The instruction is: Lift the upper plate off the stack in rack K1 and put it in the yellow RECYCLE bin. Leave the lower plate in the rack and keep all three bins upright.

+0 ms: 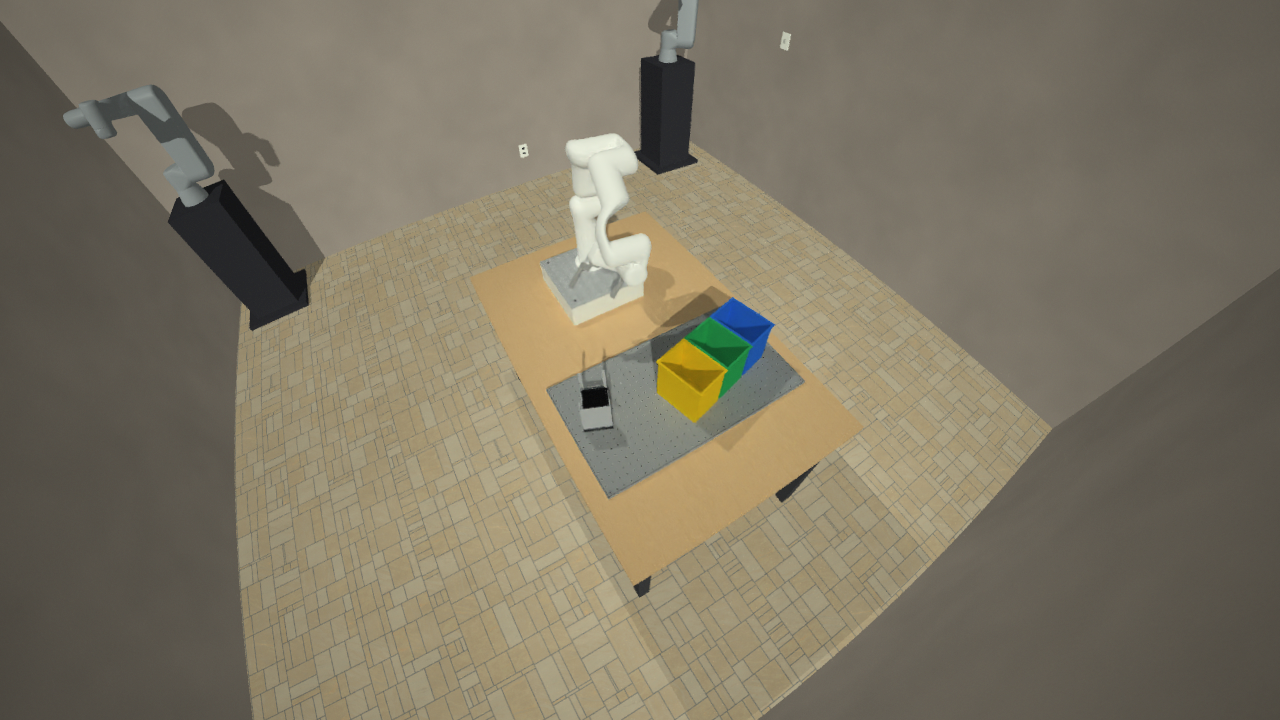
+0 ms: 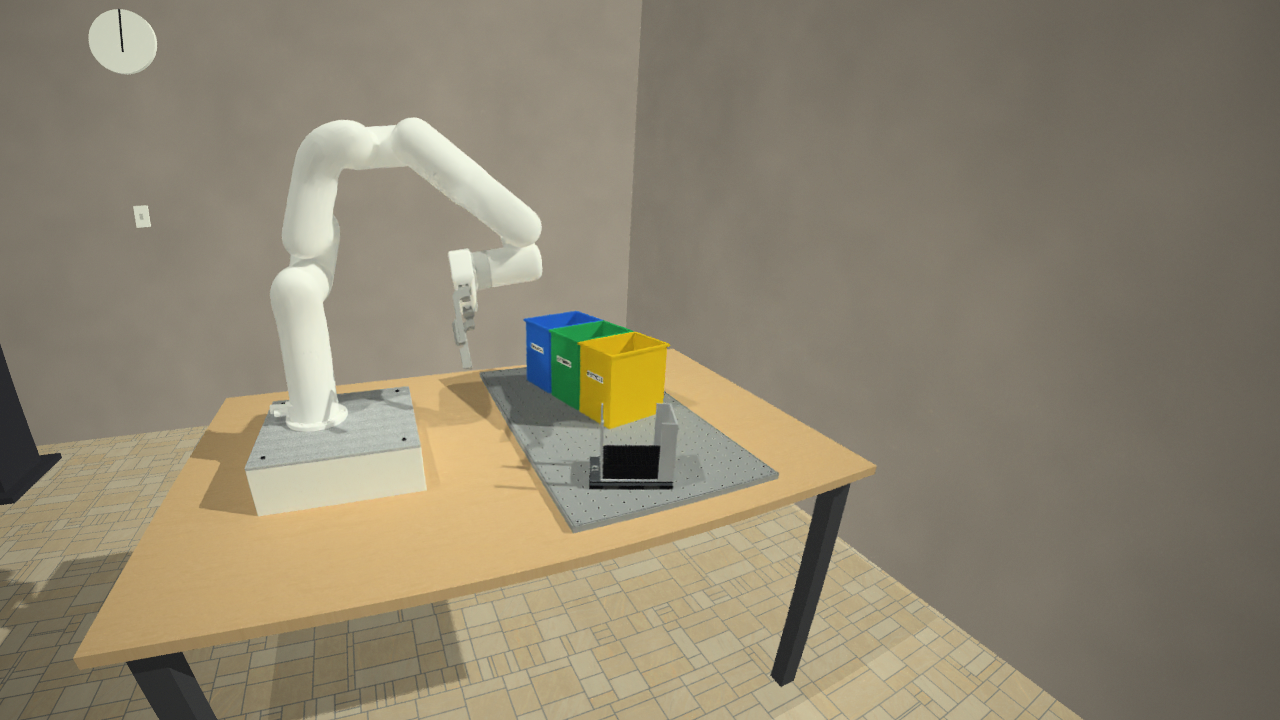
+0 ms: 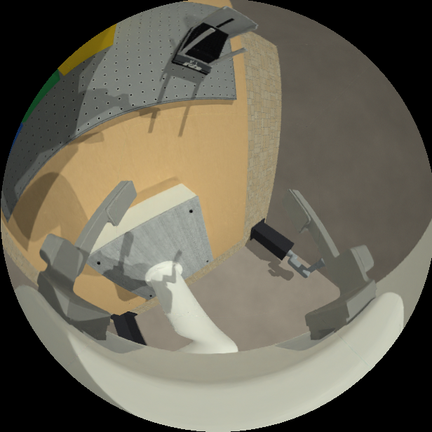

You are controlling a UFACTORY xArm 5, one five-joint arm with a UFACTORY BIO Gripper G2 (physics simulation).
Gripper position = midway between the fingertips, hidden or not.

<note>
In view: my gripper (image 2: 464, 357), a yellow recycle bin (image 2: 626, 372), a green bin (image 2: 565, 352), a blue bin (image 2: 538, 340) and a black plate (image 2: 616, 458).
The yellow recycle bin also shows in image 1 (image 1: 690, 380). The green bin is seen too in image 1 (image 1: 729, 350). The blue bin shows as well in image 1 (image 1: 753, 328).
</note>
